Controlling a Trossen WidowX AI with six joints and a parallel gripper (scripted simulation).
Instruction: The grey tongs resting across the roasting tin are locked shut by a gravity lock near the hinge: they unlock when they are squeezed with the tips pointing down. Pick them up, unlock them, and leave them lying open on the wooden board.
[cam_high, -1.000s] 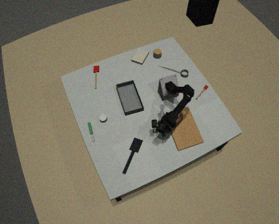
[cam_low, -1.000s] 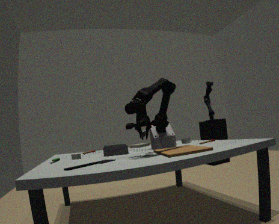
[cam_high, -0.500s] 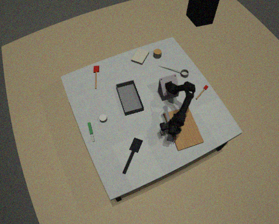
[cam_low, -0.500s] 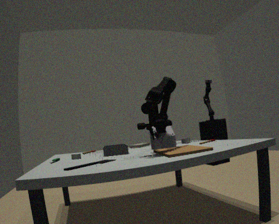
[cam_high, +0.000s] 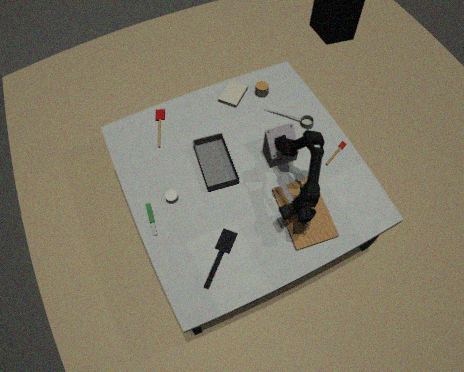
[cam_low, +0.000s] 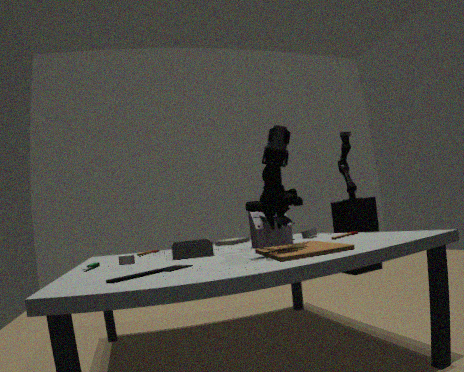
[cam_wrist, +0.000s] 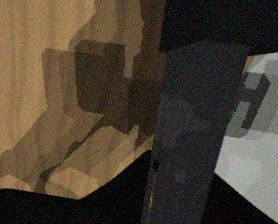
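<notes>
Now: gripper tip 8 cm past the wooden board and 8 cm above it. From my gripper tip the other things lie so: red brush: 44 cm behind, 27 cm to the right, 8 cm below; roasting tin: 24 cm ahead, 44 cm to the right, 6 cm below; black spatula: 41 cm ahead, 5 cm to the left, 9 cm below.
</notes>
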